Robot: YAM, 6 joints.
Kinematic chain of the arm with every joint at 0, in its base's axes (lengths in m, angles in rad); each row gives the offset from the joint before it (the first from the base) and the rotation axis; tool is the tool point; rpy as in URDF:
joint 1: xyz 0 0 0.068 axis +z
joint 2: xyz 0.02 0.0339 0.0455 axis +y
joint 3: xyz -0.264 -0.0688 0 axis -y
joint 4: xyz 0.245 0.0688 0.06 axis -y
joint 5: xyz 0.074 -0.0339 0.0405 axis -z
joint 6: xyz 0.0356 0 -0.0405 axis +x
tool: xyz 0 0 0 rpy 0 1.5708 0
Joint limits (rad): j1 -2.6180..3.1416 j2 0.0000..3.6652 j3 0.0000..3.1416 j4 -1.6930..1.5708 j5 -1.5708..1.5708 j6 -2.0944..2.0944
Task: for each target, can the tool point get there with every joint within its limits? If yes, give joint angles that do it. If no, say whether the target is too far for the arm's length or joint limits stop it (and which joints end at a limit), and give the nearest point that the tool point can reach.
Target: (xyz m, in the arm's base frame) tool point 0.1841 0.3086 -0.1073
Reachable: yes | joints 1.1290 3.0017 1.7917 -1.2899 1.3185 -0.7822
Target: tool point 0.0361 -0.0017 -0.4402
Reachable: no: joint limits stop it (at a limit: joint 2) | nearest point 0.0857 -0.0040 -0.3416 | short by 0.110 m
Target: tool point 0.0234 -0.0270 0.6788
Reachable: yes | joints 1.9917 0.9744 1.9933 0.3965 0.2959 -1.3874
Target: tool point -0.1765 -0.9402 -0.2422
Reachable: no: too far | nearest point -0.1116 -0.5947 -0.1087 | short by 0.376 m
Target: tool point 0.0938 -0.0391 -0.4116
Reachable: no: joint limits stop it (at a limit: joint 2) | nearest point 0.1125 -0.0469 -0.3574 | short by 0.058 m
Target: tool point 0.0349 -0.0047 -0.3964
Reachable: no: joint limits stop it (at a limit: joint 2) | nearest point 0.0701 -0.0094 -0.3336 | short by 0.072 m
